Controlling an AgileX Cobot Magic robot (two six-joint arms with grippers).
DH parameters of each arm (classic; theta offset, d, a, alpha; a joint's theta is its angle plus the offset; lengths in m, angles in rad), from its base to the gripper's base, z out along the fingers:
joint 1: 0 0.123 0 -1.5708
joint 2: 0.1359 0 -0.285 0
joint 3: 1.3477 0 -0.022 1.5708
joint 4: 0 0.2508 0 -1.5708
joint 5: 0 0 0.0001 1.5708
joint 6: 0 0.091 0 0
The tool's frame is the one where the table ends.
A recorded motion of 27 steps. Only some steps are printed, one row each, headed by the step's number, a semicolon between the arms.
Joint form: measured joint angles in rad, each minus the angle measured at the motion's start. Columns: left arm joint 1, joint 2, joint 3, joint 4, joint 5, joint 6; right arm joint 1, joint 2, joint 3, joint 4, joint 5, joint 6.
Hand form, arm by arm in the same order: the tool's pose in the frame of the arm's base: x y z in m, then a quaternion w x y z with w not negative. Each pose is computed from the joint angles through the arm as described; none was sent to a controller.
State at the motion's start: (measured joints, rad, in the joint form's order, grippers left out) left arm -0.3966 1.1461 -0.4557 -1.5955 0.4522 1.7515; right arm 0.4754 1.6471 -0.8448 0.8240 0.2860 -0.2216
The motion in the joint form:
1: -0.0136 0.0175 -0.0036 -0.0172 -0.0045 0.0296; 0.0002 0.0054 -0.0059 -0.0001 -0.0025 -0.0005
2: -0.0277 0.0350 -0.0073 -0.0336 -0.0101 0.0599; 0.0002 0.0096 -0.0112 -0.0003 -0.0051 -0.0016
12: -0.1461 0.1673 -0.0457 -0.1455 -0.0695 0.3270; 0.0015 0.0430 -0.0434 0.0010 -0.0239 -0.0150
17: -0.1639 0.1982 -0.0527 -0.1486 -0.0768 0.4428; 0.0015 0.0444 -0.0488 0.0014 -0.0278 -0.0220
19: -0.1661 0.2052 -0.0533 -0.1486 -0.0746 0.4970; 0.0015 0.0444 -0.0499 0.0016 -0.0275 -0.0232
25: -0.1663 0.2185 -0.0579 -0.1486 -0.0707 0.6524; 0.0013 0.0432 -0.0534 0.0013 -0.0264 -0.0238
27: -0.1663 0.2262 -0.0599 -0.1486 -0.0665 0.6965; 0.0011 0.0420 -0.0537 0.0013 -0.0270 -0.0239
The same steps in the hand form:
1: 0.1757 -0.1194 0.2243 0.42870 0.34348 0.79715 -0.25058; 0.2759 0.1632 0.1832 0.22944 0.01635 0.94132 0.24700
2: 0.1769 -0.1226 0.2220 0.42634 0.35268 0.79507 -0.24843; 0.2774 0.1637 0.1833 0.23124 0.01607 0.94094 0.24678
12: 0.1837 -0.1500 0.2045 0.41260 0.44537 0.76517 -0.21431; 0.2866 0.1677 0.1813 0.24068 0.01253 0.93955 0.24324
17: 0.1848 -0.1549 0.1989 0.41212 0.49403 0.74123 -0.19151; 0.2881 0.1681 0.1824 0.24493 0.00978 0.93857 0.24291
19: 0.1849 -0.1558 0.1974 0.41417 0.51518 0.72799 -0.18186; 0.2883 0.1683 0.1826 0.24538 0.00920 0.93841 0.24309
25: 0.1863 -0.1571 0.1956 0.42341 0.57098 0.68685 -0.15143; 0.2888 0.1685 0.1839 0.24695 0.00848 0.93775 0.24408
27: 0.1868 -0.1579 0.1944 0.42443 0.58663 0.67446 -0.14430; 0.2889 0.1685 0.1844 0.24788 0.00854 0.93744 0.24430

